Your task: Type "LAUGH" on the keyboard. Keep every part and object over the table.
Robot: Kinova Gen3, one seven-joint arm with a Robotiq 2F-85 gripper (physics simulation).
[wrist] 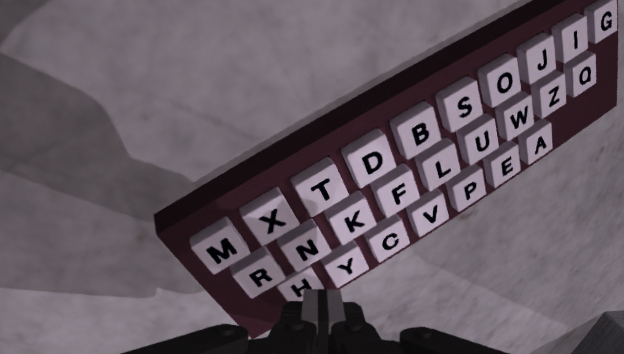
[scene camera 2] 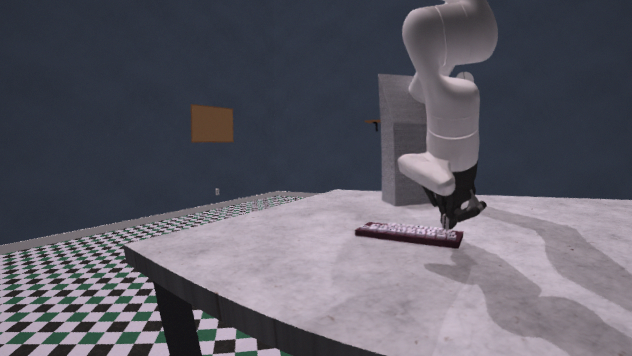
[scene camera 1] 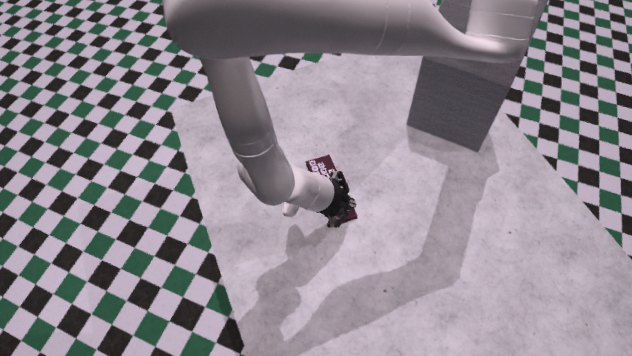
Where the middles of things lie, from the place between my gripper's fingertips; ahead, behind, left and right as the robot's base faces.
Right now my hand is 50 mm short of the key (wrist: 536,141) and 100 mm to the left of it.
